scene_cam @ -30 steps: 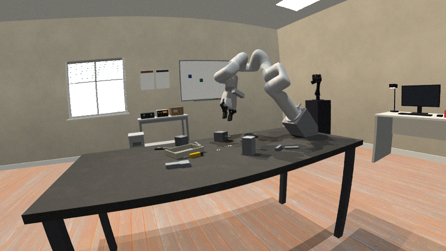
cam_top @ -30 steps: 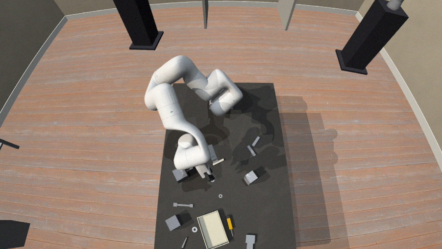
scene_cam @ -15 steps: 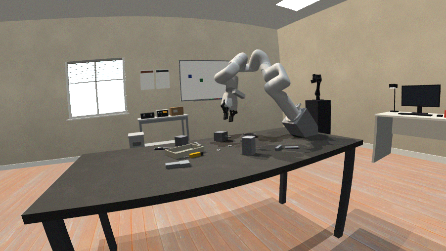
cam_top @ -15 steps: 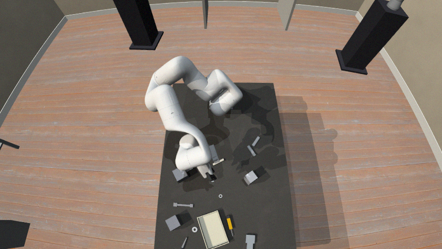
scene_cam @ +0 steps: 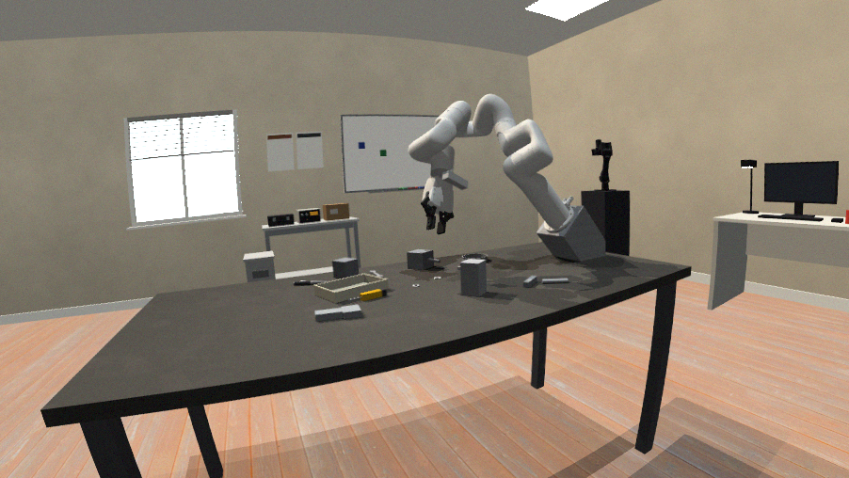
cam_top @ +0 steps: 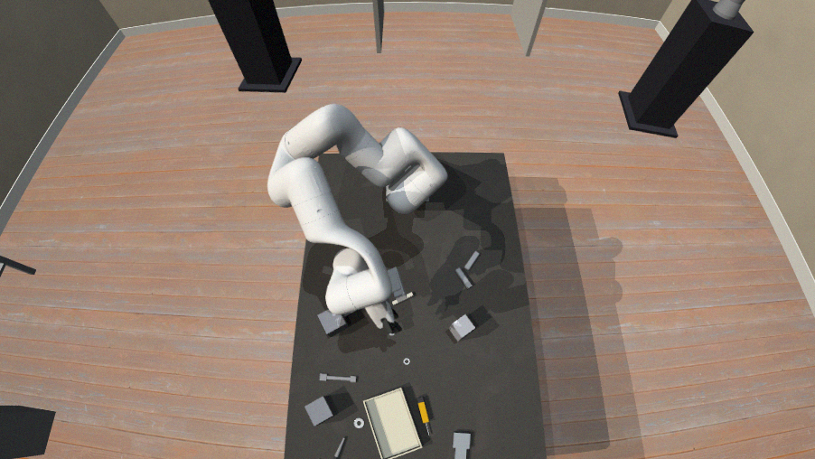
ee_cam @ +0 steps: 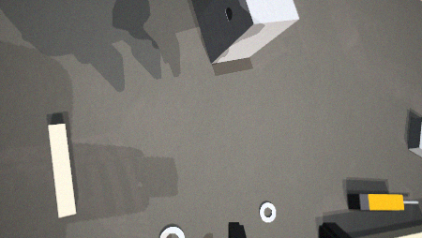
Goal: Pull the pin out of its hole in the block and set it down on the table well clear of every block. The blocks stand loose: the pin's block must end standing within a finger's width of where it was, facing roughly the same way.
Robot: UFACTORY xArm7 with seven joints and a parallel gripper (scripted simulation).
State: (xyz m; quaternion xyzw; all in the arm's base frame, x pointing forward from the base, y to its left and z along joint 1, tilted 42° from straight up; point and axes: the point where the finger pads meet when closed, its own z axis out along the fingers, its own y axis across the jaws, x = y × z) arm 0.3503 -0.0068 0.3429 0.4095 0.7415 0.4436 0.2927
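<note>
Now: hand 170 mm above the grey bar, 120 mm past it and 80 mm to the left of it. The rest, counted from my hand: yellow tool 240 mm ahead, 160 mm below, 120 mm to the left; then cream bar 160 mm below, 110 mm behind, 10 mm to the left; then taller grey block 210 mm to the left, 120 mm below, 30 mm behind.
</note>
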